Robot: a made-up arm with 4 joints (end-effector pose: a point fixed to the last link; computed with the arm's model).
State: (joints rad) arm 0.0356 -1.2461 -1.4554 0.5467
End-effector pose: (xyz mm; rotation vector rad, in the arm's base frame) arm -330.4 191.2 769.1 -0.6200 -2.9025 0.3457
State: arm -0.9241 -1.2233 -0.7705 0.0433
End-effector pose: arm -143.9 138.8 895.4 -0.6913 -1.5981 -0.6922
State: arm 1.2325 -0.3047 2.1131 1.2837
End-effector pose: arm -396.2 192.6 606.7 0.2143 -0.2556 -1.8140
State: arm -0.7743 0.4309 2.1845 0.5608
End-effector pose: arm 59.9 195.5 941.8 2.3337 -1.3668 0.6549
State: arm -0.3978 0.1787 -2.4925 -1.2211
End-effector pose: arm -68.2 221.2 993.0 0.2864 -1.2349 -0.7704
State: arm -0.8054 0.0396 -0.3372 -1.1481
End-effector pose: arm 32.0 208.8 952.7 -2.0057 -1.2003 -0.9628
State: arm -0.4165 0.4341 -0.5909 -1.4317
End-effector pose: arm -15.5 250.5 979.8 -1.9445 -1.4826 -1.2012
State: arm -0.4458 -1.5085 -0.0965 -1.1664
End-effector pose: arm -275.2 124.9 789.8 0.4718 1.2203 2.8222
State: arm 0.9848 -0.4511 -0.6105 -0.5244
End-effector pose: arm -428.9 238.5 690.6 0.3990 2.3238 1.6853
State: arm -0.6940 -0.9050 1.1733 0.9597
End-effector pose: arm -148.4 109.7 881.4 -1.0928 0.2483 -0.9092
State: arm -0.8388 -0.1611 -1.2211 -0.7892
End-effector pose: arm 6.9 196.5 959.4 -0.8446 -1.2563 -0.7227
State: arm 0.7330 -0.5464 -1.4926 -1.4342
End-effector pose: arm -416.2 208.2 717.9 -0.9019 2.3948 1.4476
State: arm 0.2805 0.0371 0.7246 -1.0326
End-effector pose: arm -291.6 253.6 946.5 1.9136 0.4576 1.7375
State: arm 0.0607 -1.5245 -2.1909 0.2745
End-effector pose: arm -321.1 158.9 685.5 -0.0029 2.5077 -0.7495
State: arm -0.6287 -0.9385 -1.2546 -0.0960
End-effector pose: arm -188.0 171.0 925.8 -0.4038 -1.9920 -0.4415
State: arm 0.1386 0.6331 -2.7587 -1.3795
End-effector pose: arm -145.7 262.1 993.8 0.3219 -1.2733 -0.8166
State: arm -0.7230 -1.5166 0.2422 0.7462
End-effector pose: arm -181.1 112.7 826.8 -0.7733 -1.0092 -0.8068
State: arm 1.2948 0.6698 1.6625 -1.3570
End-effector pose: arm -404.7 318.8 794.5 1.2213 -0.9787 1.0886
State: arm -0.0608 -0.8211 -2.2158 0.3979
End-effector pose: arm -331.0 208.8 847.3 -0.0606 -2.6717 1.1293
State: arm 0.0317 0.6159 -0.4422 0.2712
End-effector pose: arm -78.4 266.8 964.6 -1.6328 -0.5879 -0.0400
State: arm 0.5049 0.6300 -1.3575 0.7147
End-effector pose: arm -226.6 328.6 935.4 -1.0128 -1.2069 0.6651
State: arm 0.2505 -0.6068 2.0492 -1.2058
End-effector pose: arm -352.9 195.4 850.8 1.5542 -1.0962 1.4760
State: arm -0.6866 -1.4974 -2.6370 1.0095
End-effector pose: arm -262.7 149.3 775.0 0.1709 2.3224 -1.6003
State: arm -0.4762 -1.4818 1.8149 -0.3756
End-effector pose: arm -264.4 97.1 785.5 -1.4805 0.8489 -2.0747
